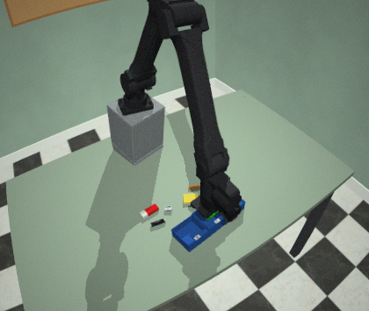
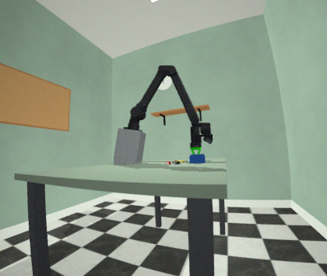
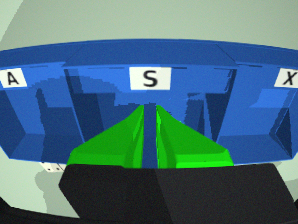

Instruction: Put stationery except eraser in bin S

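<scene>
Right now my hand is 10 mm short of the blue bin row. The rest, counted from my hand: orange pen-like item: 150 mm behind, 20 mm to the left, 20 mm below; yellow pad: 110 mm behind, 20 mm below, 10 mm to the right; white domino: 110 mm behind, 80 mm to the left, 20 mm below.
</scene>
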